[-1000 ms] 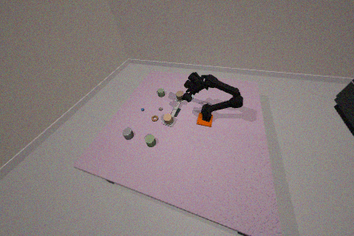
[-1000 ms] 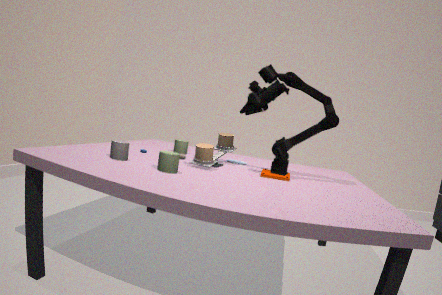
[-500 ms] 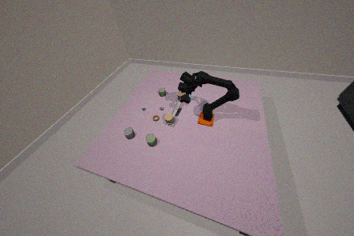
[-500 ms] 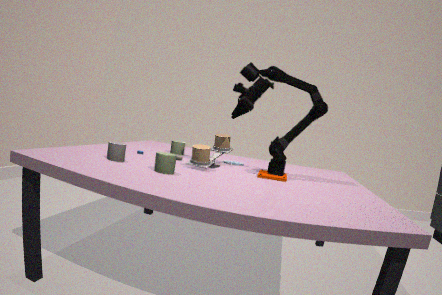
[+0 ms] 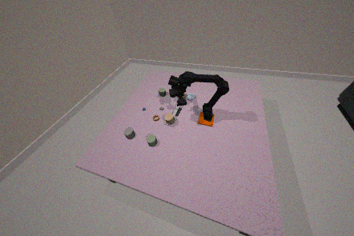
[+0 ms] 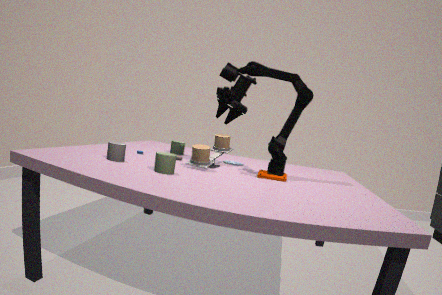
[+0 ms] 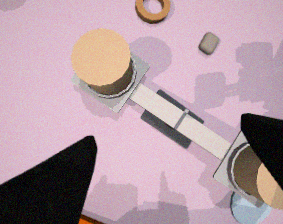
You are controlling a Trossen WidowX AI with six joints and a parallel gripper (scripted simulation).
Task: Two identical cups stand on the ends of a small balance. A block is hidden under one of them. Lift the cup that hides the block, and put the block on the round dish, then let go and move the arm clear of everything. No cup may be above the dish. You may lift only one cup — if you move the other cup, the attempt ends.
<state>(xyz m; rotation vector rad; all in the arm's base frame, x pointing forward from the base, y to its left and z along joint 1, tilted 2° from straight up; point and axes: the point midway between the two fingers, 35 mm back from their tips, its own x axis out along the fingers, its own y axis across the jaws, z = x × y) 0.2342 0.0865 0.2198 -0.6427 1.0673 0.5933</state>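
Now: the cup 3 cm ahead of my gripper tip, 10 cm to the left of it and 14 cm below it. Round my gripper tip: balance: 4 cm ahead, 6 cm to the right, 16 cm below; round pale blue dish: 2 cm ahead, 29 cm to the right, 20 cm below; grey block: 3 cm ahead, 8 cm to the left, 16 cm below.
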